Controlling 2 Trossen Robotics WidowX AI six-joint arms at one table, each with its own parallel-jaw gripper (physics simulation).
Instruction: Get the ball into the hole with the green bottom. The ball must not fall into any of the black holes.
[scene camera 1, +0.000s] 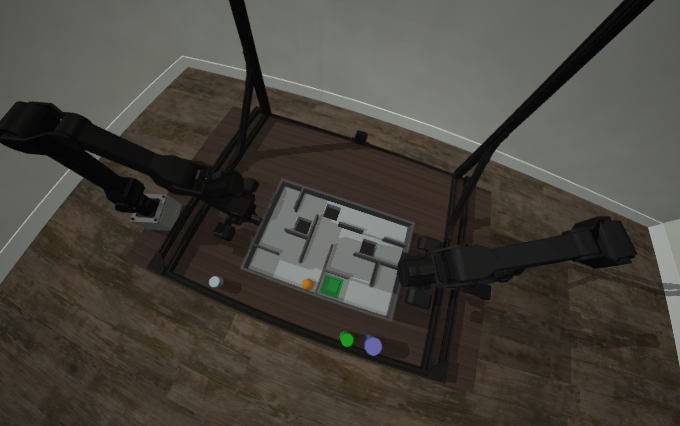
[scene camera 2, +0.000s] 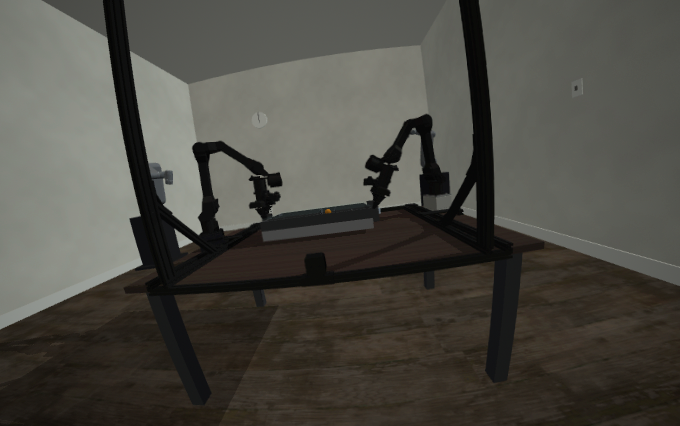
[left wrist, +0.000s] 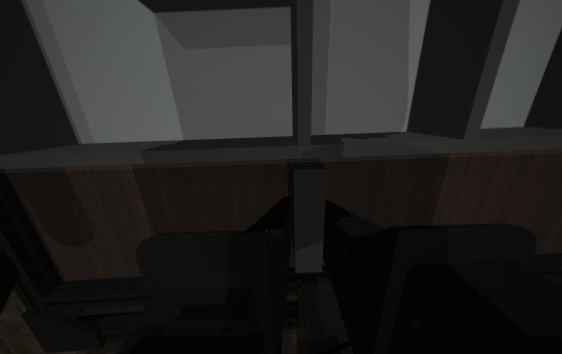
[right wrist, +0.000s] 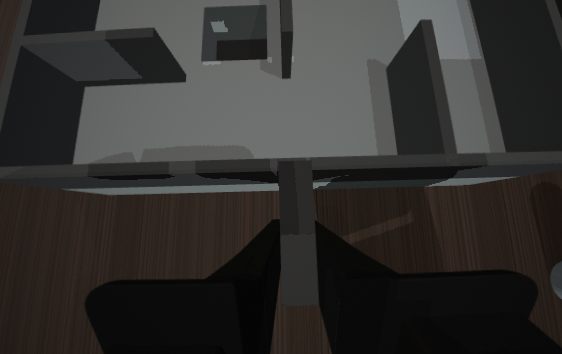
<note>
My left gripper (left wrist: 300, 202) grips a grey maze board (scene camera 1: 347, 253). My right gripper (scene camera 1: 256, 220) grips the grey maze board.
The grey maze board shows as well in scene camera 2 (scene camera 2: 354, 216), in the left wrist view (left wrist: 92, 92) and in the right wrist view (right wrist: 110, 104). My right gripper also shows in the right wrist view (right wrist: 292, 226).
</note>
